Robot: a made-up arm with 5 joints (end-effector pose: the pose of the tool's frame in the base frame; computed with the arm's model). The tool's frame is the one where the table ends. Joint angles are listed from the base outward.
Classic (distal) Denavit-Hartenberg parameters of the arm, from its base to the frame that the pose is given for. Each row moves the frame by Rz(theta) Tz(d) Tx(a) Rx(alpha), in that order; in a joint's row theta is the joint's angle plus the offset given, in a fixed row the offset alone. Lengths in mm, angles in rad.
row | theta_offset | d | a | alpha
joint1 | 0 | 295 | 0 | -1.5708
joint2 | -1.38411 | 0 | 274.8 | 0
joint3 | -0.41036 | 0 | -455.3 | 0
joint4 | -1.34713 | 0 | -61 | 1.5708
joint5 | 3.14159 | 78 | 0 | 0
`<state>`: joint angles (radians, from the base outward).
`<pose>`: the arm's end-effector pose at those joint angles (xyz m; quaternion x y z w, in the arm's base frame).
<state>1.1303 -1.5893 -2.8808 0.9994 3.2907</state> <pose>-0.3450 -0.7318 0.4036 0.0772 -0.1445 0.5889 0.7914</pose>
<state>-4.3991 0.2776 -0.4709 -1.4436 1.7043</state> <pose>-0.1175 0.3627 0.1904 -0.6806 -0.0613 0.1617 0.7119</pose>
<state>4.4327 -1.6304 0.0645 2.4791 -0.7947</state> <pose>-0.0407 -0.1417 0.3327 -0.7754 0.4521 0.1083 0.4274</pose>
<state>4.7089 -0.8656 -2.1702 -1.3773 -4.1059</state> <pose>0.0011 0.3186 0.9257 -0.1783 -0.5664 -0.7683 0.2389</pose>
